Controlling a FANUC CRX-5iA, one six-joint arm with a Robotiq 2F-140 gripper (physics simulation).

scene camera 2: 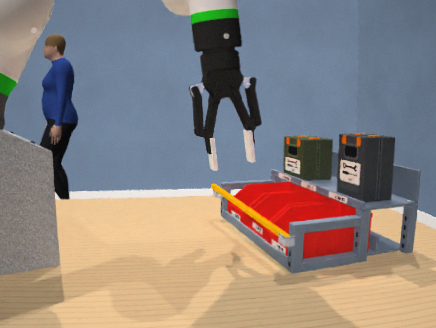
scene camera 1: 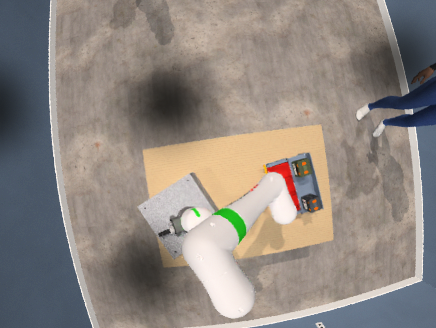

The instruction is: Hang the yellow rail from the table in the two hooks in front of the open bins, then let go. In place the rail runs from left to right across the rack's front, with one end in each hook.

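Places are measured from the arm's base along level axes (x ahead, y left, z up), in millimetres.
Where they show: gripper, fingertip midpoint: [scene camera 2: 233, 165].
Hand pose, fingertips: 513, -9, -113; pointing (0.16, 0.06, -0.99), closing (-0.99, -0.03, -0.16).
After its pixels a point has its place, as x, y, z.
The yellow rail [scene camera 2: 250, 211] {525, -75, -195} runs across the rack's front, in front of the red bins [scene camera 2: 280, 200] [scene camera 1: 286, 176]. In scene camera 2 its near end lies in the near grey hook [scene camera 2: 287, 240] {523, -234, -203}, and its far end is at the far hook [scene camera 2: 217, 193] {519, 100, -193}. In scene camera 1 a small part of the rail [scene camera 1: 265, 169] {523, 123, -186} shows at the rack's corner, and the arm hides the rest. My gripper [scene camera 2: 232, 159] {513, -9, -113} is open and empty, above the rail and apart from it. The arm hides the gripper in scene camera 1.
The grey rack [scene camera 2: 330, 260] {611, -231, -251} [scene camera 1: 318, 187] {805, -83, -104} carries a green case [scene camera 2: 315, 157] {727, 21, -109} [scene camera 1: 302, 168] {718, 72, -67} and a dark grey case [scene camera 2: 370, 167] {707, -202, -97} [scene camera 1: 311, 203] {707, -144, -42} on its upper shelf. A speckled grey block [scene camera 2: 25, 210] {115, -99, -158} [scene camera 1: 180, 192] {-5, 159, -19} stands at the left. A person [scene camera 2: 60, 95] stands behind the table.
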